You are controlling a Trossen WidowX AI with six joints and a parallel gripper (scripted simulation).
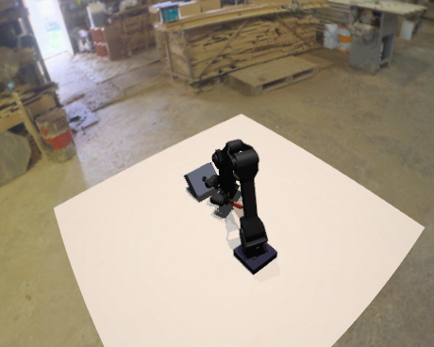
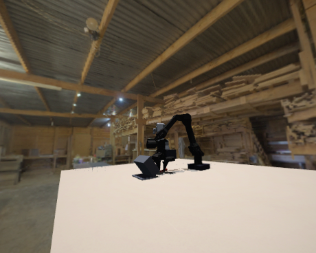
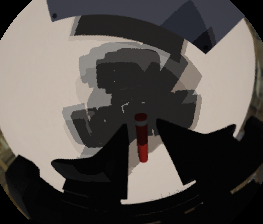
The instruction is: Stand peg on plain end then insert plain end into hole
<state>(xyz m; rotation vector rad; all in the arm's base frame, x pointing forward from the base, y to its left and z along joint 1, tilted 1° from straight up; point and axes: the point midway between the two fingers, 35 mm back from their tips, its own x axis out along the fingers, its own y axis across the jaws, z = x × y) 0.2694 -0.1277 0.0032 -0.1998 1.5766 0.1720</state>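
The peg lies 1 cm behind my gripper tip. The rest, counted from my gripper tip: sloped panel 15 cm ahead, 2 cm to the left, 6 cm above.
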